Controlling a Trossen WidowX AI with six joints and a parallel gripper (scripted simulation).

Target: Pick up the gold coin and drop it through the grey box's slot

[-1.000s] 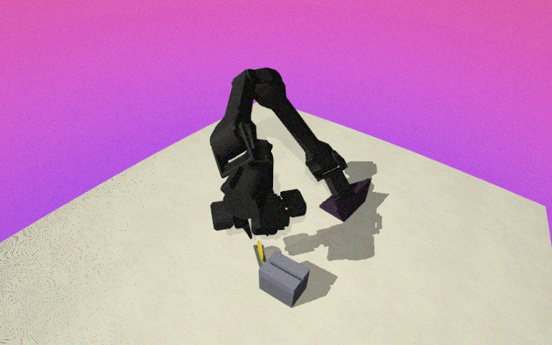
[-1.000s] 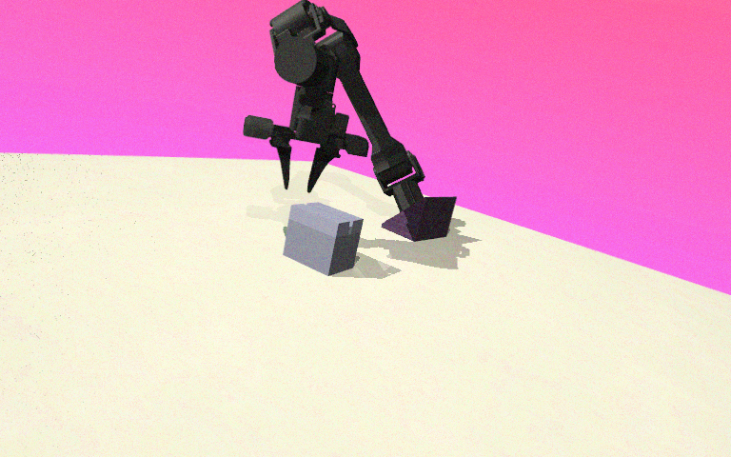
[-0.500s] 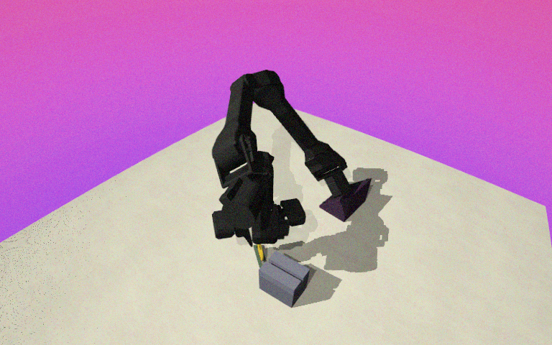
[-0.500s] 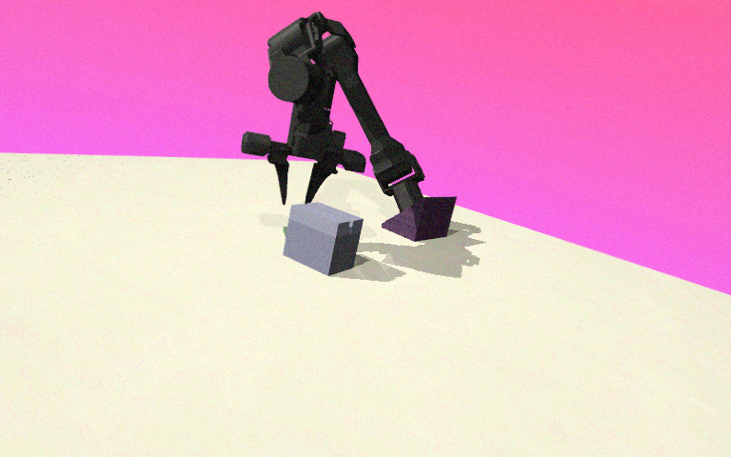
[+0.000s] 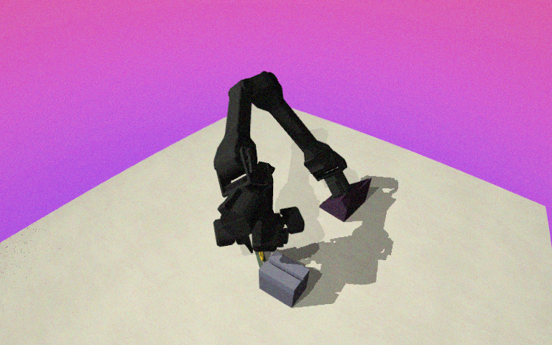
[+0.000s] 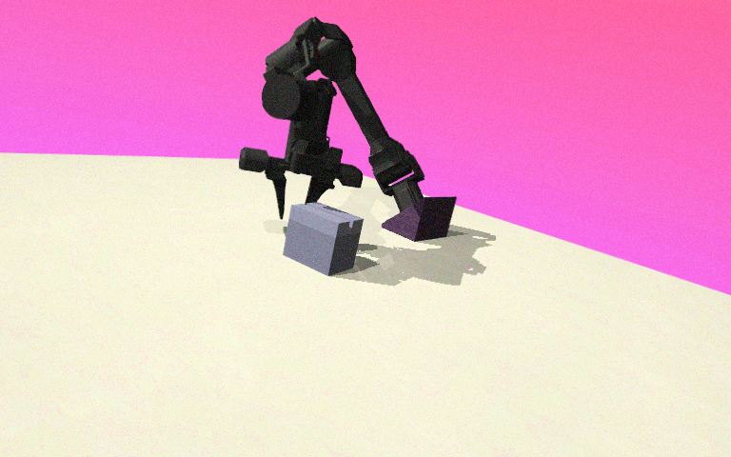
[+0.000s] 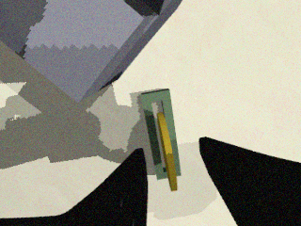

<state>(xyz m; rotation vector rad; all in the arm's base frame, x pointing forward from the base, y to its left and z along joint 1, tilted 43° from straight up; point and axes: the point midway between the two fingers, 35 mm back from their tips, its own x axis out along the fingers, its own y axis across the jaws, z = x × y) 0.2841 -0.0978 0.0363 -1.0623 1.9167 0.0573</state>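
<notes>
My gripper tip is now 1 cm above the gold coin.
</notes>
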